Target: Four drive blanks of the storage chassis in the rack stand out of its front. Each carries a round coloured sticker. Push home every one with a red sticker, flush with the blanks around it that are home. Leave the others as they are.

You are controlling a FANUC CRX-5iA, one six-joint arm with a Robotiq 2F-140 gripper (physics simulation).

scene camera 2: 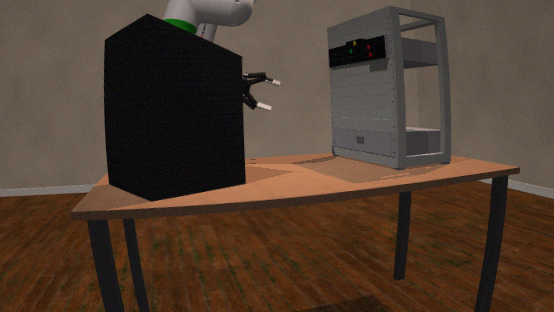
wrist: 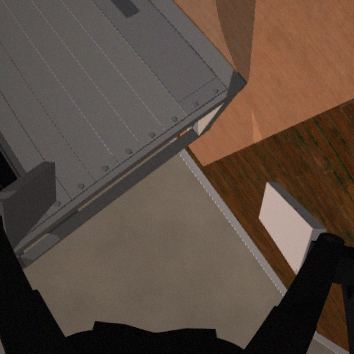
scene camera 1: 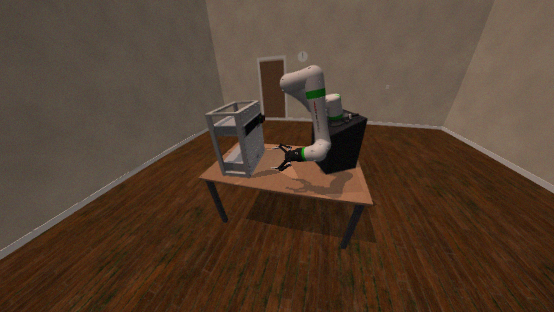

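The storage chassis [scene camera 1: 253,125] [scene camera 2: 337,57] is a black band high in the front of the grey rack [scene camera 1: 243,150] [scene camera 2: 400,100] [wrist: 212,60]. In scene camera 2 it shows a yellow sticker [scene camera 2: 354,43], a green sticker [scene camera 2: 351,51] below it, and to their right a red sticker [scene camera 2: 368,47] above another red sticker [scene camera 2: 370,54]. Dark blanks [scene camera 1: 262,118] stand out of the front in scene camera 1; how far each stands out is too small to tell. My gripper [scene camera 1: 276,158] [scene camera 2: 271,95] [wrist: 159,191] is open and empty, in front of the rack and lower than the chassis.
The rack stands on a wooden table [scene camera 1: 320,187] [scene camera 2: 280,192] [wrist: 300,60]. A large black pedestal [scene camera 1: 345,145] [scene camera 2: 175,115] stands at the opposite end, under the arm [scene camera 1: 319,117] [scene camera 2: 215,11]. Lower in the rack is a grey unit [scene camera 2: 345,139] with a small dark patch.
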